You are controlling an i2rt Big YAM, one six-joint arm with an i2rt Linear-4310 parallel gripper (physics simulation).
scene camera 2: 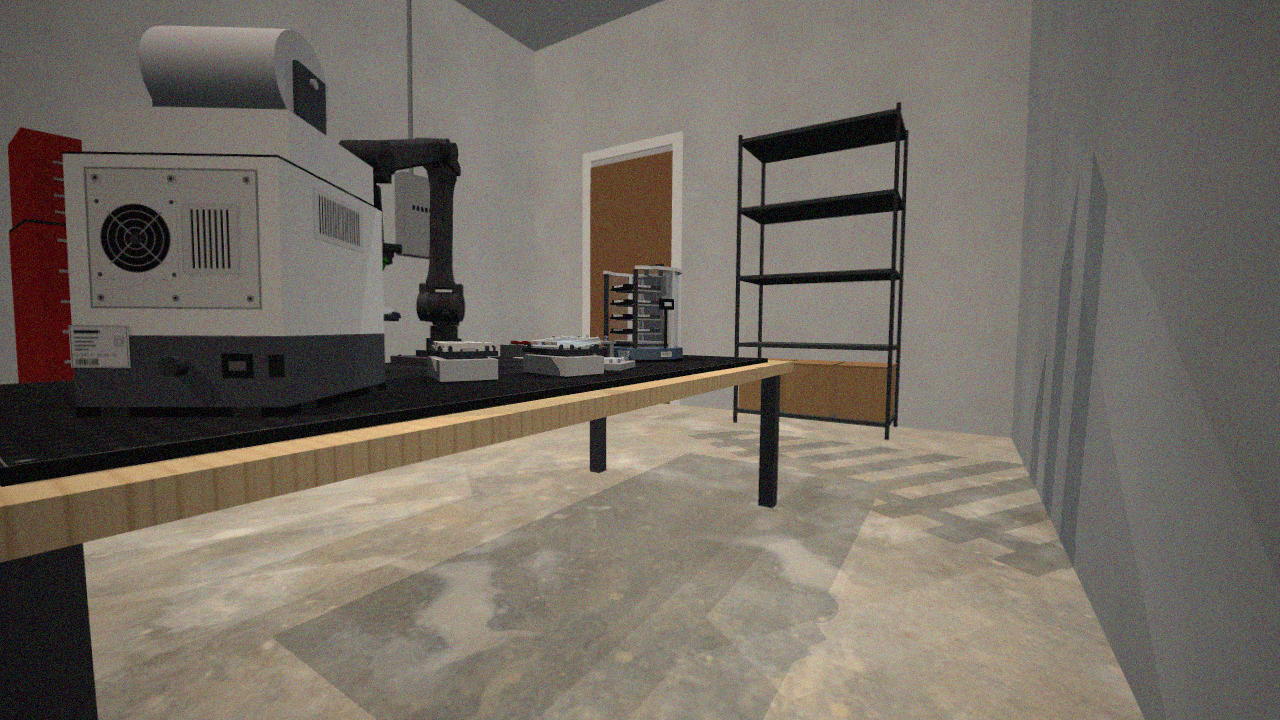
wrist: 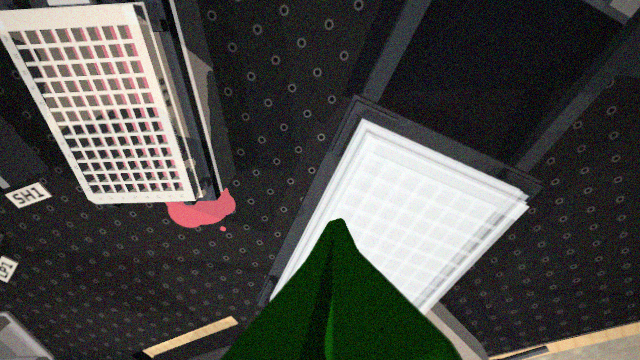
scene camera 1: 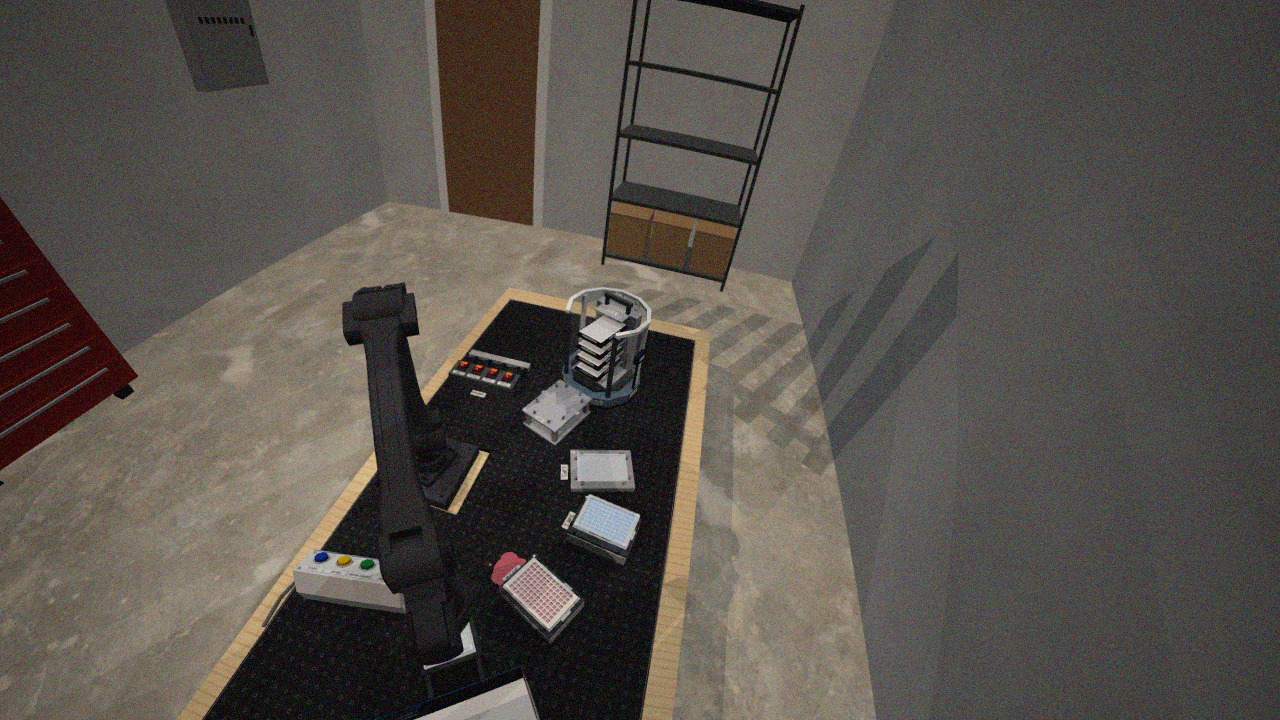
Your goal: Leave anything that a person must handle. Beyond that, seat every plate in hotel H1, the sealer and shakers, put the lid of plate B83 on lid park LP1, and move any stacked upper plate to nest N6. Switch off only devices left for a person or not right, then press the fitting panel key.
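Places are measured from the arm's base along level axes (x down, y back, z left), in millimetres.
Pixels of known places: gripper, fingertip midpoint: (wrist: 339, 229) (scene camera 1: 462, 624); arm's base at its link origin: (scene camera 1: 431, 463).
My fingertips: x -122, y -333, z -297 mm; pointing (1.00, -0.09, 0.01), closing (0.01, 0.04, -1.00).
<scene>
Ahead of a thing's pixels: the offset from my fingertips to its middle. "spot": to the spot under its first point.
My gripper (wrist: 339, 229) is shut and empty, its green fingers pressed together. It hangs just above the near edge of a white lidded plate @(dx +14, dy +37, dz -11 mm) (wrist: 421, 208) (scene camera 1: 469, 640), which sits in a dark nest frame @(spot: dx +21, dy -23, dz -3 mm) (wrist: 328, 164). A white plate with pink wells @(dx +79, dy -77, dz +131 mm) (wrist: 130, 104) (scene camera 1: 542, 593) lies to the left on its own nest, with a pink spill @(dx +141, dy +31, dz +181 mm) (wrist: 200, 212) (scene camera 1: 506, 566) at its corner. The arm (scene camera 1: 400, 465) hides the gripper in scene camera 1. The round plate hotel (scene camera 1: 609, 340) (scene camera 2: 645, 313) stands at the far end of the table.
A blue-topped plate @(dx +75, dy -132, dz +333 mm) (scene camera 1: 605, 520), a grey lidded plate @(dx +120, dy -56, dz +491 mm) (scene camera 1: 602, 469) and a clear block device @(dx +103, dy +134, dz +604 mm) (scene camera 1: 555, 410) lie in a row. A red switch panel @(spot: dx +88, dy +381, dz +626 mm) (scene camera 1: 489, 370) and a three-key box @(dx +99, dy +274, dz -17 mm) (scene camera 1: 342, 579) sit on the left. A large white machine @(dx -87, dy -153, dz -192 mm) (scene camera 2: 260, 232) stands at the near end.
</scene>
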